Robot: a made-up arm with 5 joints.
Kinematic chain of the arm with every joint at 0, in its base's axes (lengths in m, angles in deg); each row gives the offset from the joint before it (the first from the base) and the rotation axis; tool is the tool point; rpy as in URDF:
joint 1: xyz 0 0 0.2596 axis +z
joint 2: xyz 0 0 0 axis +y
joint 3: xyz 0.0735 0 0.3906 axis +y
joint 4: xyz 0.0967 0 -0.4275 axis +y
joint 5: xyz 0.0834 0 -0.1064 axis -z
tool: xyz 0 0 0 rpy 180 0 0
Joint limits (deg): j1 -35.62..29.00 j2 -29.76..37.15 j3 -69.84..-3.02 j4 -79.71..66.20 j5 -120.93..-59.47
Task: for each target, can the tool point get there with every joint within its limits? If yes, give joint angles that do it. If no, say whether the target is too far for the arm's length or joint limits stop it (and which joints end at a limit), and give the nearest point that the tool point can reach.
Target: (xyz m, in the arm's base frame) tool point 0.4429 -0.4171 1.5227
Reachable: no: too far | nearest point 0.2693 -0.1929 0.9249 | short by 0.662 m
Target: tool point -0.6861 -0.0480 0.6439
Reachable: no: joint limits stop it (at a limit: joint 1, joint 2, joint 3, joint 4) | nearest point 0.1571 -0.1125 0.9092 | short by 0.886 m
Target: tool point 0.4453 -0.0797 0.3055
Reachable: yes | joints -10.15 7.67 -22.73 -61.47 -80.51
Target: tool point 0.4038 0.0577 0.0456
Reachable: yes | joints 8.13 30.24 -22.35 -24.69 -76.35
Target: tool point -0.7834 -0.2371 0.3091
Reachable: no: joint limits stop it (at a limit: joint 1, joint 2, joint 3, joint 4) | nearest point 0.0122 -0.0088 0.0554 | short by 0.866 m
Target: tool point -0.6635 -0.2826 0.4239
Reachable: no: joint limits stop it (at a limit: joint 1, joint 2, joint 3, joint 4) | nearest point 0.0122 -0.0088 0.0554 | short by 0.817 m
